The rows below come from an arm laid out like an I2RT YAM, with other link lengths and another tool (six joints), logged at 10 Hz.
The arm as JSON. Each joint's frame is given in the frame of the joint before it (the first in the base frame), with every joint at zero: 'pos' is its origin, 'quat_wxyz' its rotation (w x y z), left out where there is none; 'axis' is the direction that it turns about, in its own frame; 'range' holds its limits. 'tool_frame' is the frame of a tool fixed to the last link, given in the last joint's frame.
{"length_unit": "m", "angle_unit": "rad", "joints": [
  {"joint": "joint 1", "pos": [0.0, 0.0, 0.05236], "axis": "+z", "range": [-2.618, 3.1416]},
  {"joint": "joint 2", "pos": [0.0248, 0.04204, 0.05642], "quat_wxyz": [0.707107, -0.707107, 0.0, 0.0], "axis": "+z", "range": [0.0, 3.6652]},
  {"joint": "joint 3", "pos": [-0.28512, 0.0, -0.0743], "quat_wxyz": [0.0, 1.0, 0.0, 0.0], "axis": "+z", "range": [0.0, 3.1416]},
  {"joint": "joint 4", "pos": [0.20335, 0.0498, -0.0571], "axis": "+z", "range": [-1.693, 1.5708]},
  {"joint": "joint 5", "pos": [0.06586, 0.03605, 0.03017], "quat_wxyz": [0.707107, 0.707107, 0.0, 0.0], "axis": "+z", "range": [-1.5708, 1.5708]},
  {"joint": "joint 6", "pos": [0.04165, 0.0, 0.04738], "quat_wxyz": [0.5, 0.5, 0.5, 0.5], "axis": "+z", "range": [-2.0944, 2.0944]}
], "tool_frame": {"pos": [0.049, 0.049, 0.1], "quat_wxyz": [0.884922, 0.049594, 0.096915, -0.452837]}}
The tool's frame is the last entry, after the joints.
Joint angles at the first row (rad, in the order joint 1, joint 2, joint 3, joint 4, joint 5, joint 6):
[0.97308, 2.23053, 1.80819, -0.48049, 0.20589, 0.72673]
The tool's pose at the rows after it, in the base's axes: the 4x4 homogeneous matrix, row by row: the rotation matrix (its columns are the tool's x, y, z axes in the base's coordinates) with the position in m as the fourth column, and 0 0 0 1 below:
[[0.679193 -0.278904 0.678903 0.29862], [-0.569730 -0.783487 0.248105 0.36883], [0.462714 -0.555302 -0.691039 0.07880], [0 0 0 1]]
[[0.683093 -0.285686 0.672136 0.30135], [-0.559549 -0.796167 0.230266 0.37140], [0.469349 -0.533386 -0.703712 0.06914], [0 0 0 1]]
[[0.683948 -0.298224 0.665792 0.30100], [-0.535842 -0.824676 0.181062 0.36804], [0.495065 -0.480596 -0.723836 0.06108], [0 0 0 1]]
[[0.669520 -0.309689 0.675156 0.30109], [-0.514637 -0.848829 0.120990 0.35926], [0.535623 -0.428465 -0.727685 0.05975], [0 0 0 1]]
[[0.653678 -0.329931 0.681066 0.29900], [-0.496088 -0.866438 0.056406 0.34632], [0.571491 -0.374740 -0.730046 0.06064], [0 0 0 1]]
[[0.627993 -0.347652 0.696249 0.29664], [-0.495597 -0.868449 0.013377 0.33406], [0.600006 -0.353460 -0.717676 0.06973], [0 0 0 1]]
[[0.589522 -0.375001 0.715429 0.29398], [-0.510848 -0.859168 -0.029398 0.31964], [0.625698 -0.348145 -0.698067 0.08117], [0 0 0 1]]
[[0.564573 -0.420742 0.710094 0.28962], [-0.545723 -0.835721 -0.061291 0.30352], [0.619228 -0.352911 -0.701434 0.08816], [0 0 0 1]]
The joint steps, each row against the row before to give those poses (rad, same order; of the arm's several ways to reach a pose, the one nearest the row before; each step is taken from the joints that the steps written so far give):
[0.00257, 0.03673, 0.03444, -0.01335, 0.01817, 0.00394]
[-0.00004, 0.04274, 0.04088, -0.02340, 0.00493, -0.00185]
[0.00512, 0.04341, 0.05421, -0.06708, 0.02803, -0.00286]
[0.00413, 0.01826, 0.02896, -0.05926, 0.04929, -0.00353]
[0.00130, 0.00123, 0.00317, -0.05468, 0.04790, 0.00532]
[0.00025, -0.03202, -0.02687, -0.02543, 0.04338, 0.01160]
[-0.00293, -0.04955, -0.04924, -0.00963, 0.04673, 0.02404]
[-0.01635, -0.05408, -0.06432, -0.00305, 0.00800, 0.03974]

